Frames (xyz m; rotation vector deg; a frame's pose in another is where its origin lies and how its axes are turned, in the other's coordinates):
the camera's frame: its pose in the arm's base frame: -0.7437 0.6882 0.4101 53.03 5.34 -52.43
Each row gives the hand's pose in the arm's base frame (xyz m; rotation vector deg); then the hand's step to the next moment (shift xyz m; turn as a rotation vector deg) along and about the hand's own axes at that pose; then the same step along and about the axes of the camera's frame.
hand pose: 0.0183 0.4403 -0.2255 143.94 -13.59 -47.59
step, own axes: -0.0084 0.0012 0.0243 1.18 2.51 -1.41
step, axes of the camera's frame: -0.0032 -0.0251 0.0045 1.68 1.77 1.93
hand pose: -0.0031 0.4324 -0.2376 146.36 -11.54 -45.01
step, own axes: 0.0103 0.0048 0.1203 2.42 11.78 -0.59
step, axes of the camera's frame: 0.0360 -0.1153 -0.0010 6.31 1.79 10.10
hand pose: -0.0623 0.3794 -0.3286 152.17 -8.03 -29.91
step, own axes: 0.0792 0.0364 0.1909 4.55 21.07 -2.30
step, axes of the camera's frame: 0.1520 -0.1434 -0.0193 11.01 4.43 18.14
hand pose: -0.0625 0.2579 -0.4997 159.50 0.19 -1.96
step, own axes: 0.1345 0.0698 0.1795 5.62 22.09 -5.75
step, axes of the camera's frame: 0.2290 -0.0360 -0.0381 10.03 7.63 19.84
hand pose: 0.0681 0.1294 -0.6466 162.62 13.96 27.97
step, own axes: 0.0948 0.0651 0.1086 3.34 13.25 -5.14
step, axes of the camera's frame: 0.1499 0.0439 -0.0249 4.73 5.23 12.78
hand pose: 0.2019 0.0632 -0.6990 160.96 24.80 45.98
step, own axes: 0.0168 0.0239 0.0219 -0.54 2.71 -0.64
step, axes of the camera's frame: 0.0335 0.0143 0.0021 1.17 -0.20 2.58
